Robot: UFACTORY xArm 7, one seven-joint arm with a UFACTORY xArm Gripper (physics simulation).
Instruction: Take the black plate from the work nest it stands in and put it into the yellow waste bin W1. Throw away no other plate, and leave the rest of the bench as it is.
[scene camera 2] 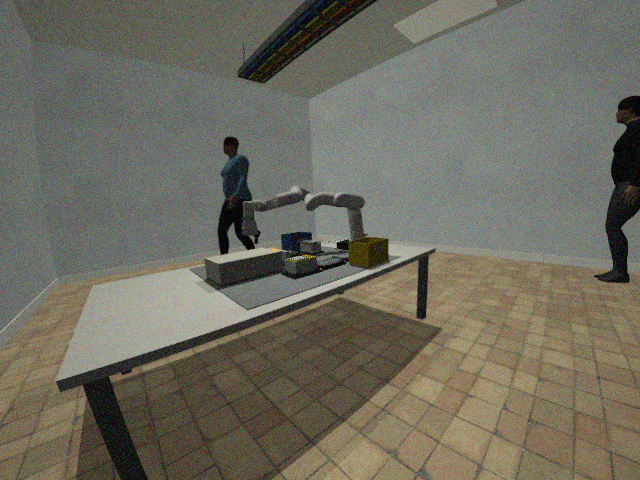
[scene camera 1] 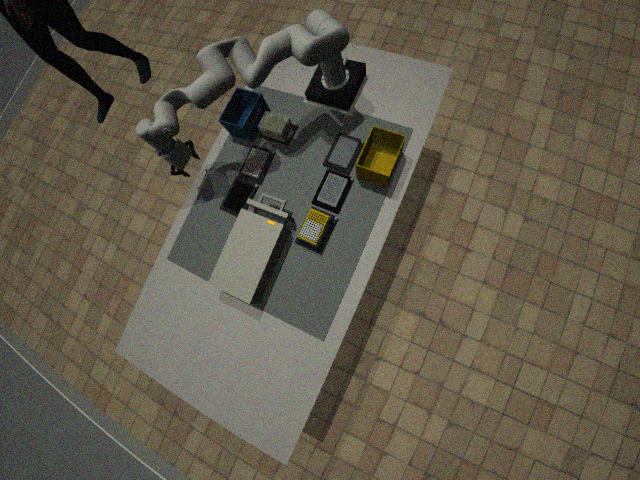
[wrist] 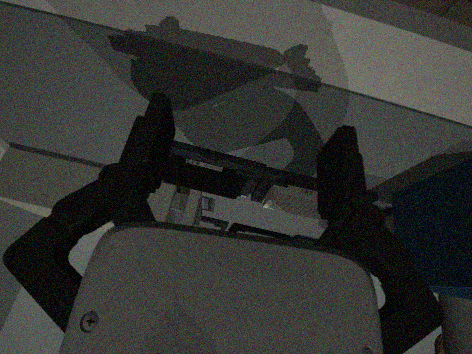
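Seen in the pictures: gripper, between the fingertips: [scene camera 2: 250,244] [scene camera 1: 192,166] [wrist: 251,126]; arm's base, origin of its link: [scene camera 1: 335,78].
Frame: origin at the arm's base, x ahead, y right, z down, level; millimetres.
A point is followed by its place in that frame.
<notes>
A black plate [scene camera 1: 239,195] @(x 662, y 124, z 30 mm) appears to sit in a dark work nest beside the big light box; plate and nest are hard to tell apart. In the wrist view a dark block [wrist: 205,179] @(x 662, y 144, z 30 mm) shows low between the fingers. My gripper [scene camera 1: 191,165] @(x 652, y 373, z -23 mm) [scene camera 2: 256,238] @(x 652, y 373, z -23 mm) [wrist: 251,126] @(x 652, y 373, z -23 mm) is open and empty. It hangs above and outside the bench's long edge, on the side of the black plate and away from the yellow bin. The yellow waste bin W1 [scene camera 1: 374,175] @(x 358, y -368, z -32 mm) [scene camera 2: 368,252] @(x 351, y -421, z -21 mm) stands at the opposite long side, near the arm's base. Its inside looks empty.
A blue bin [scene camera 1: 237,122] @(x 355, y 350, z 44 mm) [scene camera 2: 296,241] @(x 372, y 221, z -21 mm) [wrist: 435,220] @(x 415, y 280, z 1 mm) stands near the arm. A plate with wells [scene camera 1: 257,163] @(x 499, y 127, z 27 mm) lies beside the black one. A long light box [scene camera 1: 249,253] @(x 848, y -92, z -49 mm) [scene camera 2: 244,267] @(x 893, y -179, z -9 mm), a yellow rack [scene camera 1: 313,226] @(x 639, y -254, z -23 mm), a white plate [scene camera 1: 333,190] @(x 463, y -238, z 31 mm) and a grey plate [scene camera 1: 343,152] @(x 294, y -194, z 33 mm) occupy the mat.
</notes>
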